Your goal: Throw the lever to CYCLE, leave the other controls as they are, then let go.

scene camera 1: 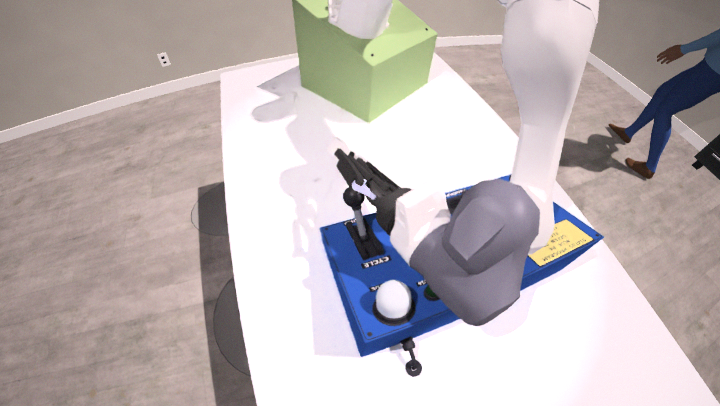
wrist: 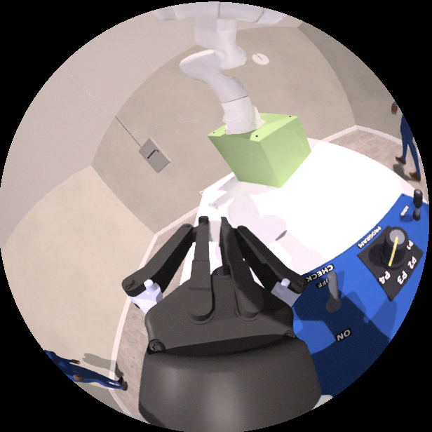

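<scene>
The lever [scene camera 1: 359, 221] has a black ball knob and a grey stem. In the scene view it stands in its black slot at the left end of the blue panel [scene camera 1: 347, 277] [wrist: 350, 280], leaning away from the CYCLE label [scene camera 1: 376, 262]. My gripper [scene camera 1: 344, 154] [wrist: 211, 211] is shut and empty. Its fingers reach past the far side of the knob, and the knob shows close beside the finger links; whether they touch I cannot tell. In the wrist view a dark round part, likely the knob, is mostly hidden behind the fingers.
A white dome [scene camera 1: 393, 299] and a green button [scene camera 1: 431, 292] are near the lever. The check toggle [wrist: 332, 292] and program dial [wrist: 396, 242] stand farther along the panel. A yellow note [scene camera 1: 562, 242] lies on it. A green box [scene camera 1: 342, 70] [wrist: 265, 155] stands at the back.
</scene>
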